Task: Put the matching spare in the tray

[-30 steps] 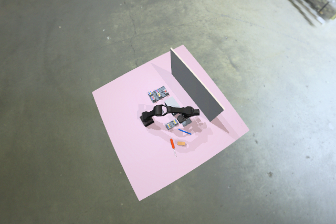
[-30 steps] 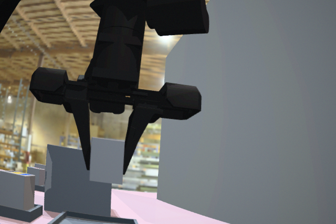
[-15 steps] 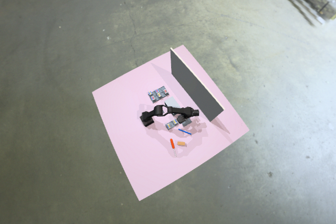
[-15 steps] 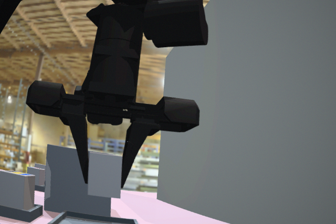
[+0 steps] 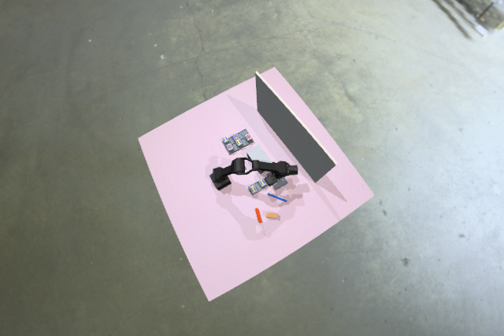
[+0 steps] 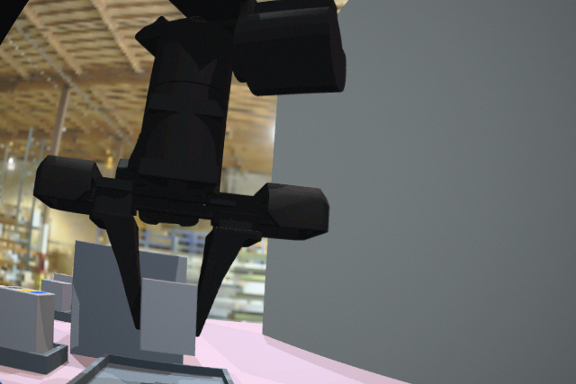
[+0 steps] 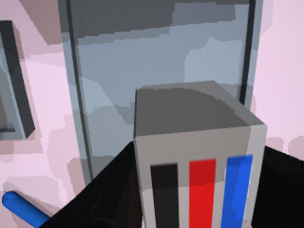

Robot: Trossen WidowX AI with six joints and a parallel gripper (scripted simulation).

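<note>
The grey tray is 4 cm below my gripper tip. Also, from my gripper tip: holder: 15 cm behind, 3 cm below; then mounted unit: 7 cm behind, 17 cm to the left, 1 cm above; then blue pen: 6 cm behind, 12 cm to the right, 4 cm below.
</note>
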